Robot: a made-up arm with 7 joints.
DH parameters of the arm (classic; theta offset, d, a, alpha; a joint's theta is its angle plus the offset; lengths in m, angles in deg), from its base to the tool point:
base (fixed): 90 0.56 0.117 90
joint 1: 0 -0.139 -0.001 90
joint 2: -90 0.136 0.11 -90
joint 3: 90 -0.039 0.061 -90
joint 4: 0 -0.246 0.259 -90
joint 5: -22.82 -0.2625 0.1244 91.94
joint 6: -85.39 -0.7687 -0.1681 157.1
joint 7: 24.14 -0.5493 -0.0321 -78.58
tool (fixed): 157.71 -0.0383 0 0
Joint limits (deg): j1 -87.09..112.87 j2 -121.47..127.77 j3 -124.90..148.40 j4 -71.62..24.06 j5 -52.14..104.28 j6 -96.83..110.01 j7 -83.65..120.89
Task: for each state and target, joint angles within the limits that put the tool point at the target. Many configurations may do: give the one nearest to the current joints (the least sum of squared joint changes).
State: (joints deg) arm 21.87 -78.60 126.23 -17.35 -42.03 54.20 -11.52
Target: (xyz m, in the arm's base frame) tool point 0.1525 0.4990 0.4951
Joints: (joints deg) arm -12.60 -53.26 131.59 -10.76 6.70 80.57 -19.94
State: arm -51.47 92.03 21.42 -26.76 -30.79 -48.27 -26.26
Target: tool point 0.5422 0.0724 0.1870
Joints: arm -64.98 74.99 21.48 -71.62 -39.29 -63.84 -24.34
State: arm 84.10 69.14 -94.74 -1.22 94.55 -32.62 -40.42
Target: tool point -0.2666 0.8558 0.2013
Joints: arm 51.85 52.84 -93.21 4.76 101.42 -6.32 -43.92
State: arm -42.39 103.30 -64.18 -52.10 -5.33 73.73 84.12
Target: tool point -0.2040 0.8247 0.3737
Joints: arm -17.57 70.57 -34.12 -28.61 -14.65 68.39 83.32
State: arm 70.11 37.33 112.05 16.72 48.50 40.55 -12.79
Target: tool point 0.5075 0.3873 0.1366
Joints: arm 76.02 22.18 144.65 9.21 28.96 -3.85 -7.16
